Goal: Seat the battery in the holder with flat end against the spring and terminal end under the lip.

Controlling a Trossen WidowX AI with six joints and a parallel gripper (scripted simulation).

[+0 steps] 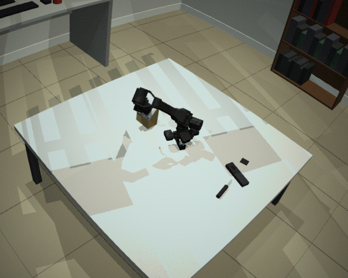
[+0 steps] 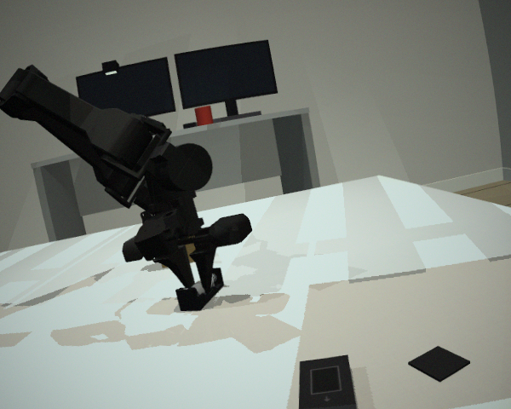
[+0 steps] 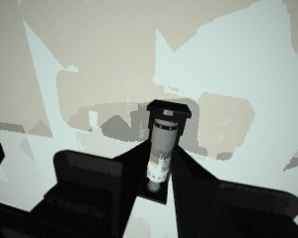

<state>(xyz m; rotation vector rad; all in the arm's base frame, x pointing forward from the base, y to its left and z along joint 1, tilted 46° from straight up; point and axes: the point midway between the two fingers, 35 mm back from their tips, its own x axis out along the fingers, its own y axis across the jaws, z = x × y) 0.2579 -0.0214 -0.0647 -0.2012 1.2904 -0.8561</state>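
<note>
My gripper tip is now 1 cm below the battery. The rest, counted from my gripper tip: black-handled screwdriver (37 cm ahead, 4 cm to the right); then black battery cover (32 cm ahead, 20 cm to the left, 1 cm below); then black remote control (36 cm ahead, 8 cm to the left, 1 cm above).
</note>
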